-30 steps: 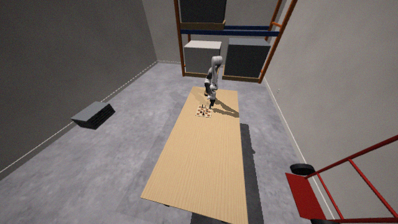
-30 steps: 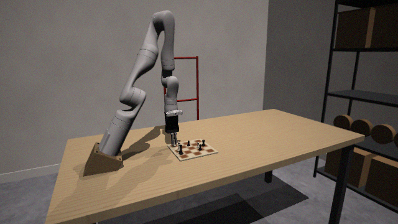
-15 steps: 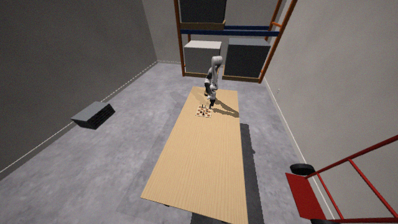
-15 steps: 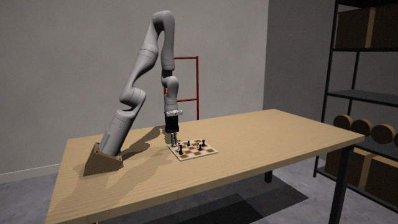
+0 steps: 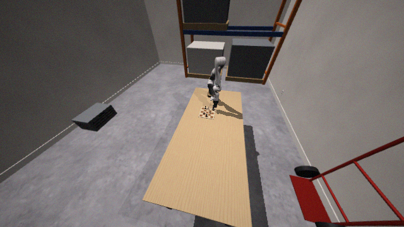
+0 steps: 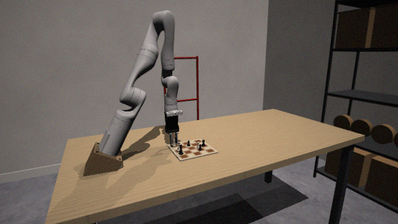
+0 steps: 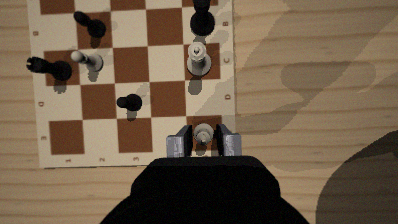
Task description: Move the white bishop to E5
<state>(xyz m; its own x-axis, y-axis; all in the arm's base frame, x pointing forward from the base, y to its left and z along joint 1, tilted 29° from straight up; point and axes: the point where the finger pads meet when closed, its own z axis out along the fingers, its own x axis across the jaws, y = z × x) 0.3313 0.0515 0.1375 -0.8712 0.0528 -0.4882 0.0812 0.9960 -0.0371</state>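
My gripper is now 1 cm above the white bishop. The rest, counted from my hand: black piece (1 cm behind, 11 cm to the right, 1 cm below); chessboard (7 cm ahead, 8 cm to the right, 3 cm below).
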